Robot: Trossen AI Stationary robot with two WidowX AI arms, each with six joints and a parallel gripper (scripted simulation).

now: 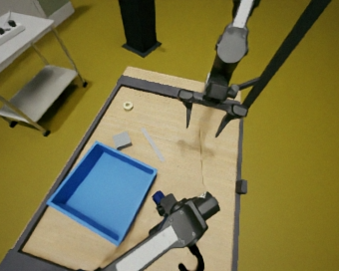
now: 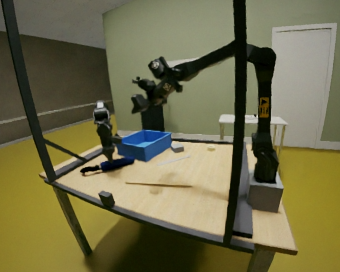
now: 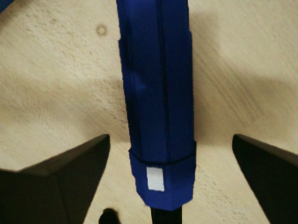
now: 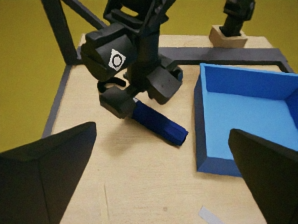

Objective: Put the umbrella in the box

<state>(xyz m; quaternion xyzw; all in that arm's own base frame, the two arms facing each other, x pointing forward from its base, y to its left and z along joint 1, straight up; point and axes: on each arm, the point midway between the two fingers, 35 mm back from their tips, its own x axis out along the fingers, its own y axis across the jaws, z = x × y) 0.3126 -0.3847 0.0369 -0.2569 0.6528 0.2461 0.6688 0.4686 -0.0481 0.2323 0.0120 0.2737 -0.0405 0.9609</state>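
My left hand is 70 mm above the folded umbrella, 30 mm to the right of it and 10 mm past it. Round my left hand: grey strip 280 mm ahead, 210 mm to the right, 90 mm below; thin wooden stick 310 mm to the right, 80 mm below, 50 mm ahead; blue storage box 280 mm ahead, 60 mm to the left, 40 mm below.
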